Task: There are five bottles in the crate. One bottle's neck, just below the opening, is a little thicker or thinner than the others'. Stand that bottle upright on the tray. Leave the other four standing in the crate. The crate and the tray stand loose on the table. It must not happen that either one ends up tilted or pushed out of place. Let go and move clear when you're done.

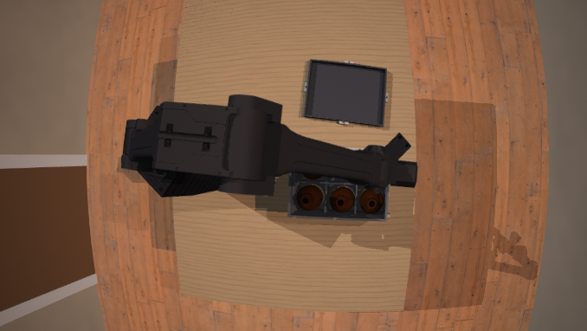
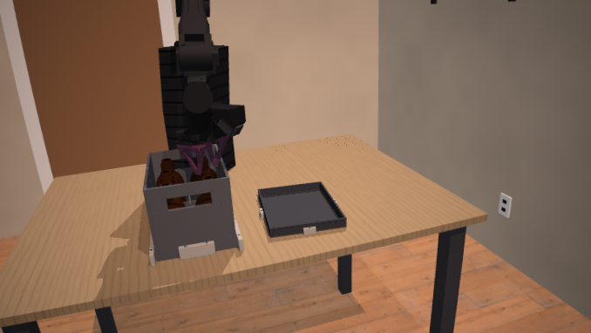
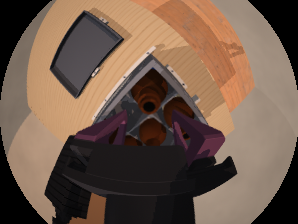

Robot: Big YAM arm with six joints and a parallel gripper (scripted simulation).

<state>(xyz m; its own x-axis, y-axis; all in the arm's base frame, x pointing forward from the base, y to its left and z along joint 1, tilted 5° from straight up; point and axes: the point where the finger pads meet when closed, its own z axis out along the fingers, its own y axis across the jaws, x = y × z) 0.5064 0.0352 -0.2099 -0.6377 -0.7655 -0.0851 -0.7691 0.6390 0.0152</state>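
Now: the grey crate 11 cm below my hand, 8 cm behind it and 6 cm to the right of it. The rest, counted from my hand: dark tray: 22 cm to the left, 18 cm below, 11 cm behind.
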